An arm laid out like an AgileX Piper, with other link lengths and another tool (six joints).
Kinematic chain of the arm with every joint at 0, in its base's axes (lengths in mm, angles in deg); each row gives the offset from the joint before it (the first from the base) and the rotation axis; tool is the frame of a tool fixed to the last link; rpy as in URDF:
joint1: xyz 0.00 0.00 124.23 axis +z
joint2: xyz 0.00 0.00 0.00 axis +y
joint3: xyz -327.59 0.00 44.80 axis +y
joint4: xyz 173.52 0.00 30.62 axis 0.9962 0 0.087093
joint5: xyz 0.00 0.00 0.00 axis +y
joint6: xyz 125.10 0.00 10.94 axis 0.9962 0 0.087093
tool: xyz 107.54 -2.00 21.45 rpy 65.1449 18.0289 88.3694
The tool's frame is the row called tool.
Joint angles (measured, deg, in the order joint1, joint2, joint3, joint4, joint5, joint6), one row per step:
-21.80, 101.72, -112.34, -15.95, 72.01, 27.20
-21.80, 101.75, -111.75, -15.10, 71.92, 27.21
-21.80, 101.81, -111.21, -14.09, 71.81, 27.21
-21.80, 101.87, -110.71, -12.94, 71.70, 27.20
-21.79, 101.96, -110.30, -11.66, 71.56, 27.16
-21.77, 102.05, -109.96, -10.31, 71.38, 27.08
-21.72, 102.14, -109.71, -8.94, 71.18, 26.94
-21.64, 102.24, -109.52, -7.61, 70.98, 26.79
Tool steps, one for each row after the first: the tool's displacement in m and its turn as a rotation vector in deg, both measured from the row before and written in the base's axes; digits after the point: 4 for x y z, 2 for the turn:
0.0006, 0.0031, -0.0040, 0.96, 0.19, 0.24
0.0011, 0.0036, -0.0041, 1.08, 0.10, 0.28
0.0014, 0.0041, -0.0039, 1.19, 0.01, 0.31
0.0019, 0.0045, -0.0036, 1.27, -0.11, 0.37
0.0023, 0.0047, -0.0031, 1.27, -0.22, 0.43
0.0027, 0.0049, -0.0025, 1.23, -0.31, 0.50
0.0028, 0.0050, -0.0021, 1.17, -0.34, 0.52

